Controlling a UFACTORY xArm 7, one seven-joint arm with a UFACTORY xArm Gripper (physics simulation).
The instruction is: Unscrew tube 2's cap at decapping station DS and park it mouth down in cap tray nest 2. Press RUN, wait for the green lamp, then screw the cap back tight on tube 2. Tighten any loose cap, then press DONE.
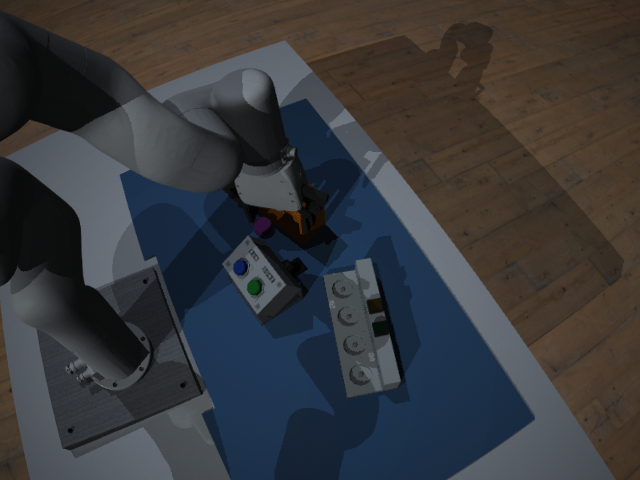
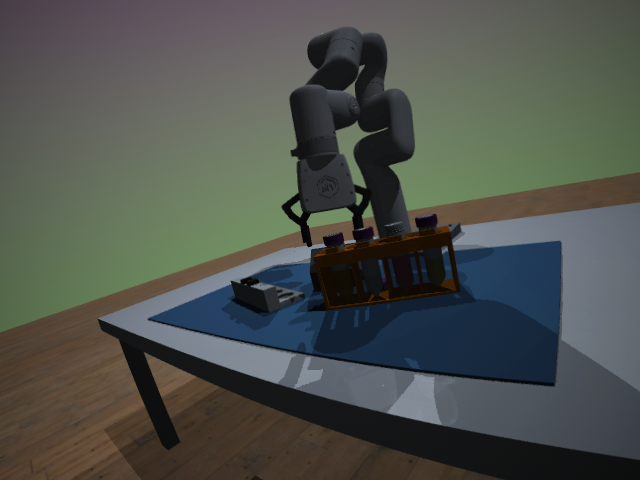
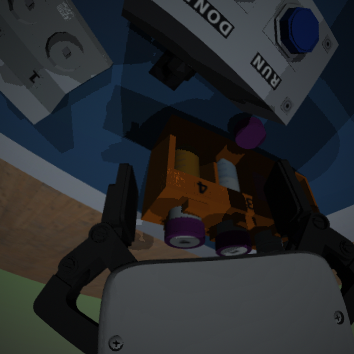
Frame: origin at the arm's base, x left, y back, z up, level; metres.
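Where they show: gripper, fingertip midpoint: [image 1: 281, 220] [image 3: 203, 175]; arm's base, link origin: [image 1: 119, 356].
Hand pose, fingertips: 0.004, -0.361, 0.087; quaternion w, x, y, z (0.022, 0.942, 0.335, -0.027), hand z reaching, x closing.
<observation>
Things, the pixels of their top centre, and the offset from my fingertips, as dx, dy, dz. "pt": a spot on its surface instead. Level surfaces: height alone.
- orange rack, top centre: [image 3: 251, 237] [image 2: 379, 236] +0.106, -0.038, +0.002
- loose purple cap, top centre: [image 3: 250, 137] [image 1: 262, 224] +0.070, +0.008, -0.087
- Tube 2, surface spot: [image 2: 394, 227] pt +0.137, -0.046, +0.014
- tube 4, top centre: [image 3: 184, 241] [image 2: 332, 234] +0.030, -0.055, +0.020
- tube 3, top centre: [image 3: 233, 251] [image 2: 362, 228] +0.081, -0.044, +0.020
- tube 1, top centre: [image 2: 425, 216] +0.183, -0.021, +0.020
- cap tray, top centre: [image 1: 360, 319] [image 2: 260, 275] -0.201, -0.009, -0.048
- green lamp, top centre: [image 1: 380, 327] -0.231, -0.025, -0.048
- button box, top centre: [image 3: 251, 37] [image 1: 257, 264] -0.037, +0.073, -0.017
- blue RUN button, top centre: [image 3: 305, 35] [image 1: 239, 264] -0.014, +0.095, -0.026
- green button, top centre: [image 1: 254, 284] -0.059, +0.095, -0.026
- black fixture, surface spot: [image 3: 172, 70] [image 1: 291, 264] pt -0.043, +0.017, -0.070
- blue mat, surface height: dz -0.101
My gripper [image 1: 279, 222] [image 2: 333, 235] [image 3: 203, 175] is open and empty, its fingers spread above the orange rack [image 2: 387, 249] [image 3: 160, 187]. A loose purple cap [image 1: 262, 225] [image 3: 250, 133] lies on the mat between the rack and the button box; its mouth direction is unclear. Tube 2 [image 2: 394, 227] stands capless in the rack, its clear threaded neck showing. Purple caps sit on tube 4 [image 2: 333, 239] [image 3: 185, 235], tube 3 [image 2: 362, 233] [image 3: 233, 244] and tube 1 [image 2: 427, 221]. The cap tray [image 1: 338, 330] shows bare nests. Its amber lamp [image 1: 374, 305] and green lamp [image 1: 379, 328] look dark.
The button box [image 1: 268, 299] has a blue RUN button [image 1: 240, 267] [image 3: 299, 30] and a green button [image 1: 253, 287]. A black fixture [image 1: 296, 266] [image 3: 172, 70] stands beside it, towards the cap tray. The rack is close beyond the box on the blue mat [image 1: 248, 372].
</observation>
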